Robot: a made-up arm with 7 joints. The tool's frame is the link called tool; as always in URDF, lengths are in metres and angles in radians. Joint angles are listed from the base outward. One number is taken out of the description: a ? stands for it. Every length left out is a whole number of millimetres.
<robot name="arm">
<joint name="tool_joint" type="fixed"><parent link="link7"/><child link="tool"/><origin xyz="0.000 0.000 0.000" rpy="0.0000 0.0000 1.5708"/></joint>
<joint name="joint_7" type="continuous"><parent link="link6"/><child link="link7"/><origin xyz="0.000 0.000 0.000" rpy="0.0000 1.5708 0.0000"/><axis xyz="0 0 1"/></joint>
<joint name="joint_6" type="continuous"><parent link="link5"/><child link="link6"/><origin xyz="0.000 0.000 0.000" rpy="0.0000 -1.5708 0.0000"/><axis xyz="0 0 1"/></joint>
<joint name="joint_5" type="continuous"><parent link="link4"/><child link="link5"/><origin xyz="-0.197 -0.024 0.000" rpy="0.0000 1.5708 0.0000"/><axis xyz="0 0 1"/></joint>
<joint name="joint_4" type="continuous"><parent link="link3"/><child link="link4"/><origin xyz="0.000 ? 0.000" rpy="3.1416 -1.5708 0.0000"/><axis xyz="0 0 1"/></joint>
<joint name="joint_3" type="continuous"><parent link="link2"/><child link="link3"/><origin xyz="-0.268 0.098 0.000" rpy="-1.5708 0.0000 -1.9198"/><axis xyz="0 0 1"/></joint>
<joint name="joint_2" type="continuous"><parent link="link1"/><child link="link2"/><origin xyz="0.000 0.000 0.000" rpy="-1.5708 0.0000 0.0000"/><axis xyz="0 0 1"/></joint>
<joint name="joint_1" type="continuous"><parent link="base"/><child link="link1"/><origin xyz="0.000 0.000 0.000" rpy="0.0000 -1.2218 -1.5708"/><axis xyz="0 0 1"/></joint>
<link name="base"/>
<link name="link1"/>
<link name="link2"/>
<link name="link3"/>
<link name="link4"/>
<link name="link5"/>
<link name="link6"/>
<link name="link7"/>
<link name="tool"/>
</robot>
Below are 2 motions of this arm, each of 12 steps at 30 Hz.
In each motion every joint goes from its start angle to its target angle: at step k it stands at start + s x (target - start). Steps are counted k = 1, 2, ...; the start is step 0. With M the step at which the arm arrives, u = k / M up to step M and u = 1 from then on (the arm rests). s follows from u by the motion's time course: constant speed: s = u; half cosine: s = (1 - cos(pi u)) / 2; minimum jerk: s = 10 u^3 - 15 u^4 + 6 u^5.
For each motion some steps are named. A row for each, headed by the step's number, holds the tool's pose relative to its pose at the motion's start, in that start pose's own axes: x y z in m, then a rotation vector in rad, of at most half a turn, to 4 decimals.
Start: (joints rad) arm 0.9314 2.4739 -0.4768 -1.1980 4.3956 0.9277 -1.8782
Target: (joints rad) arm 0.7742 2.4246 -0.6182 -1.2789 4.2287 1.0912 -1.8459
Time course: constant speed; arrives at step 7
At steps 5, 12:
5: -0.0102 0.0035 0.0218 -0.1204 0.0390 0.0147
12: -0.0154 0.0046 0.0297 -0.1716 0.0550 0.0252

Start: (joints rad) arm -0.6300 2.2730 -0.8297 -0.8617 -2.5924 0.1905 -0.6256
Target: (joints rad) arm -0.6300 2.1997 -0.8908 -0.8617 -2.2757 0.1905 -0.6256
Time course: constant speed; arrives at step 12
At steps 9, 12:
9: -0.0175 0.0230 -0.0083 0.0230 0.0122 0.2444
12: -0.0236 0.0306 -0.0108 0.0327 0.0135 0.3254

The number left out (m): -0.032
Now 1 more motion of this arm.
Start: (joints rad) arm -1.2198 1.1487 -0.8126 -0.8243 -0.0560 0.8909 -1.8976
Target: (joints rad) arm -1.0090 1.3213 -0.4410 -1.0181 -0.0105 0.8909 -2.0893
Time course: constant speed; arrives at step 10
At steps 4, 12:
4: -0.0075 -0.0323 -0.0056 -0.0119 -0.0089 0.0207
12: -0.0271 -0.0830 -0.0071 -0.0336 0.0193 0.0407

